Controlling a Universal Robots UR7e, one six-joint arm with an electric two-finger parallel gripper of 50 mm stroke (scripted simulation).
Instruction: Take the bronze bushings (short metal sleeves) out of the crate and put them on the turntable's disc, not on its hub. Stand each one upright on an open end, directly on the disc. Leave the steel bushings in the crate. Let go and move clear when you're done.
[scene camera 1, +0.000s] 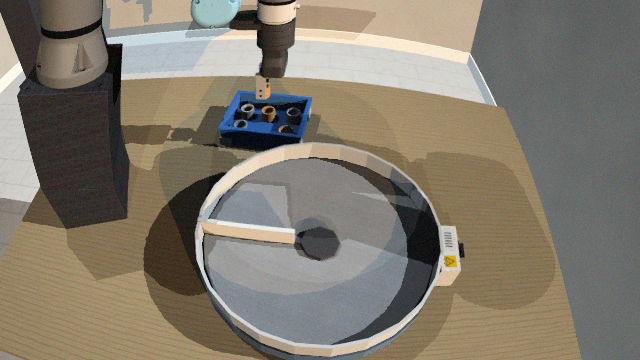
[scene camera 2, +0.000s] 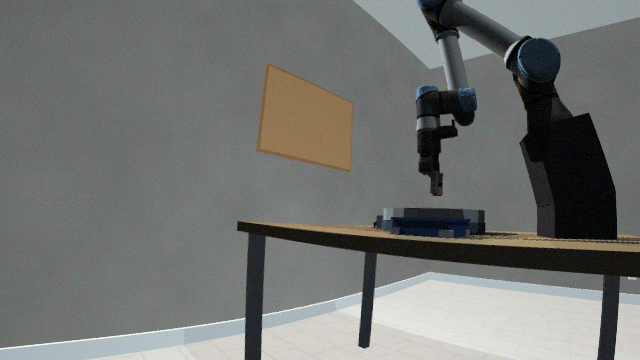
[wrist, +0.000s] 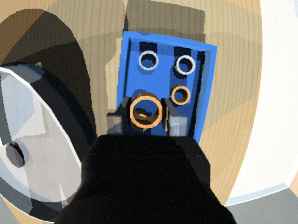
my gripper: scene camera 1 262, 93; scene camera 2; wrist
same spot on my gripper: (wrist: 175, 124) = (scene camera 2: 437, 171)
